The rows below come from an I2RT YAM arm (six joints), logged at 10 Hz.
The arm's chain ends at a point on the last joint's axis. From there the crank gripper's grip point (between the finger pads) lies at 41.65 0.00 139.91 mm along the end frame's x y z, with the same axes.
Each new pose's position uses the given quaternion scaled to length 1; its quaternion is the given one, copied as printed.
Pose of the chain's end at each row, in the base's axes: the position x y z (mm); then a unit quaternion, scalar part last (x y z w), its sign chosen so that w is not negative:
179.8 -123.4 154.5 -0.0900 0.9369 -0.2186 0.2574
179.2 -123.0 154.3 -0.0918 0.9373 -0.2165 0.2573
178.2 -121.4 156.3 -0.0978 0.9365 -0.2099 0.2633
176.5 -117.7 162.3 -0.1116 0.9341 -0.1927 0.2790
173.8 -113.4 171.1 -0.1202 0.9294 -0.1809 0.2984
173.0 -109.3 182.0 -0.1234 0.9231 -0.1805 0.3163
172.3 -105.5 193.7 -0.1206 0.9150 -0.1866 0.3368
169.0 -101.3 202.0 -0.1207 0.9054 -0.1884 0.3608
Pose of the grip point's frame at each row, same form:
217.3 -185.9 28.1 -0.0900 0.9369 -0.2186 0.2574
216.8 -185.0 27.6 -0.0918 0.9373 -0.2165 0.2573
217.9 -181.4 29.3 -0.0978 0.9365 -0.2099 0.2633
221.3 -172.5 34.6 -0.1116 0.9341 -0.1927 0.2790
224.5 -164.2 44.0 -0.1202 0.9294 -0.1809 0.2984
228.9 -159.2 56.7 -0.1234 0.9231 -0.1805 0.3163
233.8 -156.3 71.5 -0.1206 0.9150 -0.1866 0.3368
237.2 -151.6 83.1 -0.1207 0.9054 -0.1884 0.3608

